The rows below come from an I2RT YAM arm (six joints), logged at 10 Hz.
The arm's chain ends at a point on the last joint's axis. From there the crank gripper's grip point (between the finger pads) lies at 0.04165 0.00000 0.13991 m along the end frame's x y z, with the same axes.
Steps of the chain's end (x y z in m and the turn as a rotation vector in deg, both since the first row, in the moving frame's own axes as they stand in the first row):
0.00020, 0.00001, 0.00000, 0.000, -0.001, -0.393
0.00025, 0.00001, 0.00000, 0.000, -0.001, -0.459
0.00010, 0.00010, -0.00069, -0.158, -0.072, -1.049
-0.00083, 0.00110, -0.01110, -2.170, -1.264, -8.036
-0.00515, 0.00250, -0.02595, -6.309, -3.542, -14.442
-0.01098, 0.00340, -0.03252, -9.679, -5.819, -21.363
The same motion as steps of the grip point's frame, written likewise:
0.00020, -0.00028, 0.00000, 0.000, -0.001, -0.393
0.00025, -0.00032, 0.00000, 0.000, -0.001, -0.459
-0.00008, -0.00028, -0.00064, -0.158, -0.072, -1.049
-0.00395, 0.00079, -0.01021, -2.170, -1.264, -8.036
-0.01315, 0.00857, -0.02394, -6.309, -3.542, -14.442
-0.02349, 0.01423, -0.02980, -9.679, -5.819, -21.363

